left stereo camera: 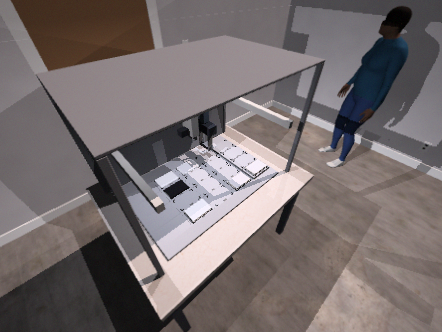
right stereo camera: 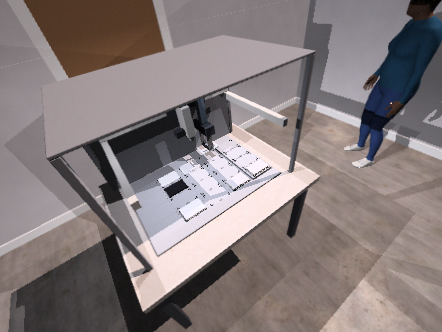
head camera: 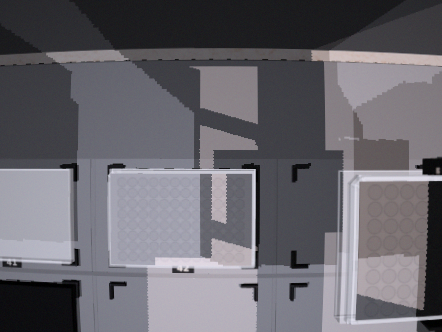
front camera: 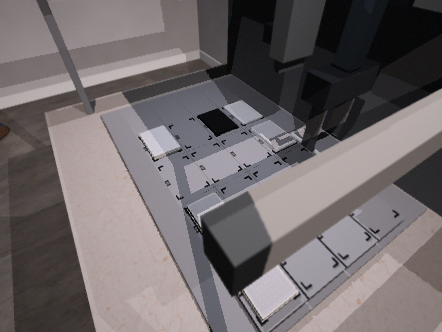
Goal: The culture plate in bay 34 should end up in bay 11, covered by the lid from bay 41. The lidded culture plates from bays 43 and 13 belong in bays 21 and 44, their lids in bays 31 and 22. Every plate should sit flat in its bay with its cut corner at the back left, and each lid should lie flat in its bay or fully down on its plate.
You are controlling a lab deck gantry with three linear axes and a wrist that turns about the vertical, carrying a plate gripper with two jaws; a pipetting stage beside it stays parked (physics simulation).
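Places are measured from the robot's base along level axes (x ahead, y left, z up), in metres.
Pixels of known places: gripper, fingertip midpoint: (left stereo camera: 205, 146) (right stereo camera: 207, 146) (front camera: 319, 141); robot's base at its link origin: (left stereo camera: 193, 222) (right stereo camera: 186, 221) (front camera: 139, 137).
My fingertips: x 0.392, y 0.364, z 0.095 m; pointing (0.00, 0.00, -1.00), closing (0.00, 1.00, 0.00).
For each thing: its middle in the pictures, then the offset to it from my fingertips. "pt": a spot on its surface instead.
- unlidded clear culture plate at a spot on its surface: (head camera: 392, 225) pt 0.040 m back, 0.014 m left, 0.006 m up
- black lid at the middle of its body: (head camera: 12, 326) (front camera: 217, 121) (left stereo camera: 176, 188) (right stereo camera: 176, 187) 0.328 m back, 0.107 m right, 0.091 m down
- white lid at the middle of its body: (head camera: 7, 214) (front camera: 242, 112) (left stereo camera: 167, 179) (right stereo camera: 168, 178) 0.328 m back, 0.000 m left, 0.091 m down
- white plate at the middle of its body: (front camera: 159, 140) (left stereo camera: 198, 209) (right stereo camera: 192, 208) 0.328 m back, 0.321 m right, 0.082 m down
- pale lidded plate at the middle of its body: (front camera: 214, 217) (right stereo camera: 237, 180) (left stereo camera: 238, 180) 0.000 m ahead, 0.321 m right, 0.088 m down
- clear welled plate at the middle of its body: (head camera: 181, 218) (front camera: 272, 135) (left stereo camera: 187, 167) (right stereo camera: 190, 167) 0.164 m back, 0.000 m left, 0.088 m down
- white welled plate at the middle of its body: (front camera: 258, 275) (right stereo camera: 257, 167) (left stereo camera: 256, 167) 0.164 m ahead, 0.321 m right, 0.073 m down
An unlidded clear culture plate (head camera: 392, 225) is at the right of the head view. It looks larger than the plate in bay 42, raised over the bay 43 area. My gripper (front camera: 324, 125) (left stereo camera: 206, 143) (right stereo camera: 208, 142) is shut on it, though the far side is hidden. A black lid (front camera: 217, 121) (head camera: 35, 310) (left stereo camera: 176, 189) (right stereo camera: 176, 188) lies in bay 31. A white lid (front camera: 242, 112) (head camera: 35, 215) lies in bay 41. A white plate (front camera: 160, 140) (left stereo camera: 198, 209) (right stereo camera: 193, 208) sits in bay 11. A pale lidded plate (front camera: 206, 204) (left stereo camera: 240, 180) is in bay 13.
A clear welled plate (head camera: 160, 220) (front camera: 270, 132) stands in bay 42. A white welled plate (front camera: 270, 292) (left stereo camera: 257, 167) stands in bay 14. A pale beam (front camera: 340, 165) crosses the front view and hides middle bays. The pipetting stage (front camera: 296, 35) hangs left of my gripper.
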